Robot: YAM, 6 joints.
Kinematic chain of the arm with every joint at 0, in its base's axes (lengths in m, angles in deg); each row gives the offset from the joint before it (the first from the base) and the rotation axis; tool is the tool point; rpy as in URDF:
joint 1: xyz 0 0 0.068 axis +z
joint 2: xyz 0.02 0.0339 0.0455 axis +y
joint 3: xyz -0.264 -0.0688 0 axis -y
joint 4: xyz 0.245 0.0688 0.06 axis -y
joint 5: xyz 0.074 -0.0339 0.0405 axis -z
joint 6: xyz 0.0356 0 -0.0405 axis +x
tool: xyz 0 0 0 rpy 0 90 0
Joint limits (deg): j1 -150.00..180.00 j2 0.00..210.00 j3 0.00..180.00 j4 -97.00..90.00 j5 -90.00..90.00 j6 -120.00..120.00
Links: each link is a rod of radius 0.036 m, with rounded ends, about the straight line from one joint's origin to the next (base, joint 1, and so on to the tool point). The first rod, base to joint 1, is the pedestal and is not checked.
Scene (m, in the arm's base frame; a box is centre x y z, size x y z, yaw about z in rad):
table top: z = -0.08
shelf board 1: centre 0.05 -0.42 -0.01 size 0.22 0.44 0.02 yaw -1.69
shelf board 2: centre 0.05 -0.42 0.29 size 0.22 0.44 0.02 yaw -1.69
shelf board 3: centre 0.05 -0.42 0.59 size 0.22 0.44 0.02 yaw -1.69
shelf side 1: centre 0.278 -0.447 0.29 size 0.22 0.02 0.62 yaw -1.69
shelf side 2: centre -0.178 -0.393 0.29 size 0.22 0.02 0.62 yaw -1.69
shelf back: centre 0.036 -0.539 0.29 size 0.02 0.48 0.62 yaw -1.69
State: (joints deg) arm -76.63 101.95 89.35 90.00 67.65 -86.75
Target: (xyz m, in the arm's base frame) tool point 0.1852 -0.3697 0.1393
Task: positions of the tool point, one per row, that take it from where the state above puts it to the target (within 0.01 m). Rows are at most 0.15 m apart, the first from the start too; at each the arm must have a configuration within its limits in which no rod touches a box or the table.
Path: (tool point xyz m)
1: 0.0636 -0.2904 0.4714
2: 0.0695 -0.2368 0.4714
3: 0.0669 -0.1865 0.4623
4: 0.1367 -0.2393 0.3596
5: 0.1871 -0.2424 0.2454
6: 0.2046 -0.2079 0.1393
7: 0.2095 -0.2608 0.1405
8: 0.2031 -0.3155 0.1405
9: 0.1852 -0.3697 0.1393

